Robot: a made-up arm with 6 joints. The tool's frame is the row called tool. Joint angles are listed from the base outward.
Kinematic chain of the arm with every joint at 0, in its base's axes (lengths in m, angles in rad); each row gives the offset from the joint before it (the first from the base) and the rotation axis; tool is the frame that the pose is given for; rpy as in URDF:
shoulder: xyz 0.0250 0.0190 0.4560 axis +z
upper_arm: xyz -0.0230 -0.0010 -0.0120 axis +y
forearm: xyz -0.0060 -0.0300 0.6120 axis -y
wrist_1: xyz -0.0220 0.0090 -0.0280 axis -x
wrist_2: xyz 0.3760 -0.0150 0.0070 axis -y
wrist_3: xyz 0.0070 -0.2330 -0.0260 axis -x
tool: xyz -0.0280 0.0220 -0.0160 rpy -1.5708 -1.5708 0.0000
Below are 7 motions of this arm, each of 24 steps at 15 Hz.
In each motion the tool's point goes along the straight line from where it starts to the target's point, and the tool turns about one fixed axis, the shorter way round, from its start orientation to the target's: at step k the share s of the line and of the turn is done. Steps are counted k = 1, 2, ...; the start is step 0. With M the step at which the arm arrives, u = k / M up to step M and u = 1 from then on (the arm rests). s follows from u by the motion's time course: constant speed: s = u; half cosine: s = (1 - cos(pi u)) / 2; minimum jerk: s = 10 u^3 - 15 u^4 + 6 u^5.
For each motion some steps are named. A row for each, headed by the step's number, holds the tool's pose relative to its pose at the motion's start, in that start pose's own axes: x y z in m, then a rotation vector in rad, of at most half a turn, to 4 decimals.
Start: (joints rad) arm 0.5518 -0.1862 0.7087 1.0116 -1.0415 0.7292
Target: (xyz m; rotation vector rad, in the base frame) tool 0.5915 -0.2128 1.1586 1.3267 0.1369 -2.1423
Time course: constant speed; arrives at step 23
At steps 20, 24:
20: 0.0168 0.4626 0.2649 0.5451 -2.0611 0.5812
24: 0.0193 0.5320 0.3046 0.6268 -2.3702 0.6683

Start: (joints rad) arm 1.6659 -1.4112 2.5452 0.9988 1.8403 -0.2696
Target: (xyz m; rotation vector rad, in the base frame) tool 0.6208 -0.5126 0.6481 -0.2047 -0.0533 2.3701
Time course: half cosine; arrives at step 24
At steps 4, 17, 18, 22, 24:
4: 0.0398 -0.0197 0.0080 0.0276 0.0345 0.0847
17: 0.4784 -0.2361 0.0957 0.3314 0.4147 1.0170
18: 0.5077 -0.2505 0.1016 0.3516 0.4401 1.0792
22: 0.5847 -0.2885 0.1170 0.4050 0.5068 1.2428
24: 0.5948 -0.2935 0.1190 0.4120 0.5156 1.2643

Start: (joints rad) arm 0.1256 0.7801 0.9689 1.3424 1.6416 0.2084
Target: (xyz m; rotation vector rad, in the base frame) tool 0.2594 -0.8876 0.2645 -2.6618 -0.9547 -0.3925
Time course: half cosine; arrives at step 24
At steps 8, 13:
8: 0.2394 -0.2332 0.0867 0.0511 0.0499 0.6693
13: 0.5412 -0.5273 0.1959 0.1155 0.1128 1.5134

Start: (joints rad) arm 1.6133 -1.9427 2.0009 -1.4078 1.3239 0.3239
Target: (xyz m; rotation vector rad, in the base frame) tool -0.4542 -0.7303 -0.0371 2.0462 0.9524 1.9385
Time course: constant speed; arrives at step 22
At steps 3, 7, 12, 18, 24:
3: 0.0179 -0.0678 0.0548 -0.1932 0.0863 0.0154
7: 0.0417 -0.1583 0.1278 -0.4509 0.2014 0.0360
12: 0.0715 -0.2714 0.2191 -0.7729 0.3452 0.0618
18: 0.1073 -0.4071 0.3287 -1.1594 0.5178 0.0927
24: 0.1312 -0.4976 0.4017 -1.4170 0.6329 0.1133

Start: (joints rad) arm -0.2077 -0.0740 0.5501 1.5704 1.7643 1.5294
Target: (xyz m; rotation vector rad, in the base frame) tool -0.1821 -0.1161 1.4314 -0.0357 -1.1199 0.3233
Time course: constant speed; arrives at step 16
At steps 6, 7, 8, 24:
6: -0.0442 -0.0354 -0.1108 -0.0283 -0.7981 0.1345
7: -0.0516 -0.0413 -0.1293 -0.0331 -0.9311 0.1569
8: -0.0590 -0.0472 -0.1477 -0.0378 -1.0641 0.1794
24: -0.1180 -0.0944 -0.2955 -0.0756 -2.1283 0.3587

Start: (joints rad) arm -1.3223 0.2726 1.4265 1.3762 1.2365 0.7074
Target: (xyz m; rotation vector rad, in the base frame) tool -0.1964 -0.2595 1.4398 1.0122 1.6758 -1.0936
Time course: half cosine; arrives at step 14
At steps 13, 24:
13: -0.0064 -0.1876 0.1019 -0.0170 0.4885 -0.6221
24: -0.0065 -0.1900 0.1032 -0.0172 0.4947 -0.6300

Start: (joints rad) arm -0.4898 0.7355 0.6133 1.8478 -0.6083 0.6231
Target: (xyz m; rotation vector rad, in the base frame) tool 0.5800 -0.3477 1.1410 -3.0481 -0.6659 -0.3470
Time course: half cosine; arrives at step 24
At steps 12, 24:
12: -0.0571 0.0035 0.0180 0.0184 0.5666 0.0341
24: -0.1142 0.0069 0.0359 0.0368 1.1332 0.0681

